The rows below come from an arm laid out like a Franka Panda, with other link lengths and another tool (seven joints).
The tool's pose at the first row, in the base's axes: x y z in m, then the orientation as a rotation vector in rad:
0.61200, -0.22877, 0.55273, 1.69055, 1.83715, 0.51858
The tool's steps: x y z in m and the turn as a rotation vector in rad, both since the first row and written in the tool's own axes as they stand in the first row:
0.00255, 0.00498, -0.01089, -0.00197, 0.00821, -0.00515
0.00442, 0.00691, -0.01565, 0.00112, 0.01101, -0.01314
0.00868, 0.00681, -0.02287, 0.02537, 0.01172, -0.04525
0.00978, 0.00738, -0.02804, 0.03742, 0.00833, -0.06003
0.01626, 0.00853, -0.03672, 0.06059, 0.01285, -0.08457
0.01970, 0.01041, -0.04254, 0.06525, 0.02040, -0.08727
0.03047, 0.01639, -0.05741, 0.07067, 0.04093, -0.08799
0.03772, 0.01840, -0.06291, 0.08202, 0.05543, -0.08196
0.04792, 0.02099, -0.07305, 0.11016, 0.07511, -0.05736
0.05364, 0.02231, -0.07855, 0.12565, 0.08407, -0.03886
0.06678, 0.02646, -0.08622, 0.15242, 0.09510, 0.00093
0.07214, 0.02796, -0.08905, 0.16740, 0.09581, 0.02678
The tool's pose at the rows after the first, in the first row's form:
0.60866, -0.22455, 0.56373, 1.68435, 1.84574, 0.52577
0.60699, -0.22199, 0.56826, 1.67842, 1.85544, 0.52249
0.60212, -0.21706, 0.57298, 1.66170, 1.89327, 0.48933
0.59918, -0.21538, 0.57707, 1.65426, 1.90835, 0.46974
0.59426, -0.20796, 0.58335, 1.64383, 1.94219, 0.44377
0.59182, -0.20374, 0.58840, 1.64413, 1.95218, 0.44562
0.58645, -0.19088, 0.60176, 1.64715, 1.97059, 0.45976
0.58423, -0.18292, 0.60607, 1.66085, 1.98302, 0.46606
0.57936, -0.17150, 0.61379, 1.70489, 1.99477, 0.47056
0.57665, -0.16514, 0.61789, 1.73443, 1.99594, 0.47335
0.57449, -0.15088, 0.62429, 1.79378, 1.98809, 0.47717
0.57366, -0.14512, 0.62655, 1.83064, 1.97639, 0.47551

